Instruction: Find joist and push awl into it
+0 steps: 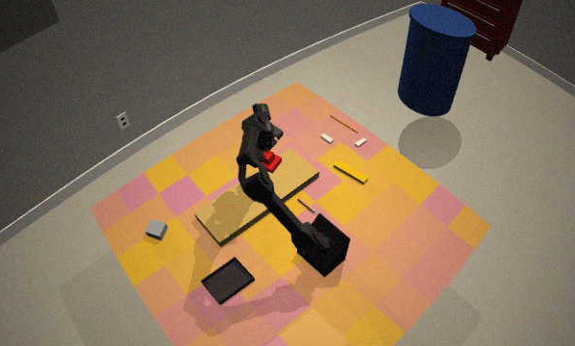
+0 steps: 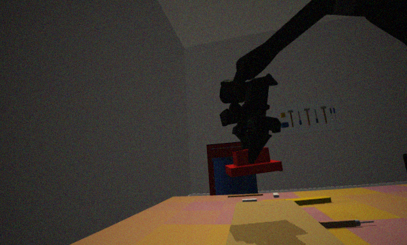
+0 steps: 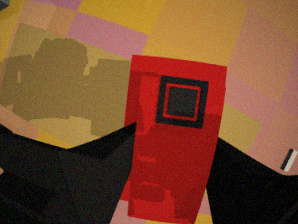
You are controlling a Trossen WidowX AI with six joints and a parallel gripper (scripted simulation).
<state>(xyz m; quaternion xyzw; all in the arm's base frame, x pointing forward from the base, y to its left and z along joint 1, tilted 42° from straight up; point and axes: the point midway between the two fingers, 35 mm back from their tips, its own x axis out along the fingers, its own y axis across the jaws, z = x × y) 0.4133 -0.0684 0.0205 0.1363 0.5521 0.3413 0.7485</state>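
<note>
Right now my gripper tip is 29 cm past the dark tray, 38 cm to the right of it and 16 cm above it. Round my gripper tip: awl: 23 cm behind, 7 cm to the right, 16 cm below; yellow bar: 18 cm behind, 33 cm to the right, 16 cm below; red stud finder: 1 cm ahead, 2 cm above.
</note>
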